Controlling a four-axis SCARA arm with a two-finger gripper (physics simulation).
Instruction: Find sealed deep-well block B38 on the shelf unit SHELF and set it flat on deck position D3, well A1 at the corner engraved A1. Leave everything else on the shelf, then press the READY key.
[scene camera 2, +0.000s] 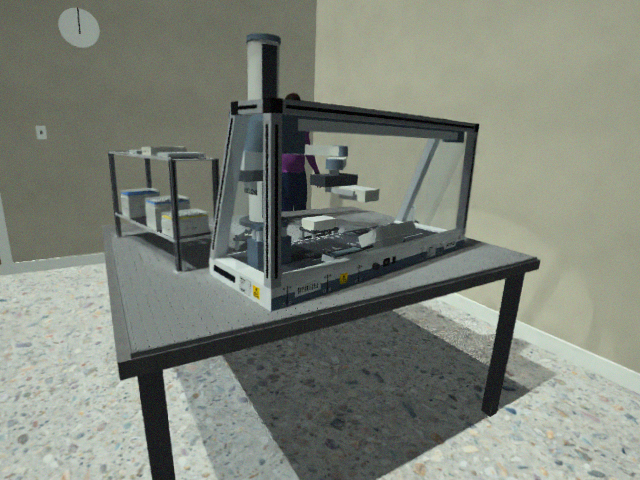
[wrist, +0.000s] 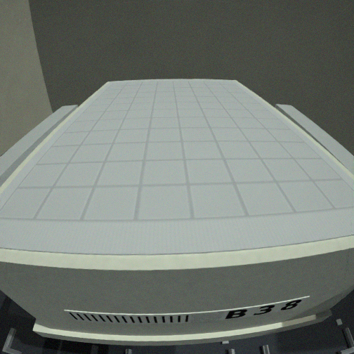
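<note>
My gripper (scene camera 2: 357, 193) (wrist: 176, 119) is shut on deep-well block B38 (scene camera 2: 368, 194) (wrist: 165, 172). One finger lies along each long side of the block in the wrist view. The block is pale with a gridded top seal, and its near end carries a barcode and the label B38. It looks level and hangs well above the deck, inside the framed enclosure. The shelf unit SHELF (scene camera 2: 175, 222) stands at the left, with low pale items on its top board. Deck position D3, its engraved A1 corner and the READY key cannot be made out.
A white block-like item (scene camera 2: 318, 222) sits on a low stand on the deck. A tilted pale-grey item (scene camera 2: 388, 233) is near the front wall. The enclosure's front post (scene camera 2: 272, 206) and top rail (scene camera 2: 382, 114) frame the deck. Boxes (scene camera 2: 185, 223) stand on the lower shelf.
</note>
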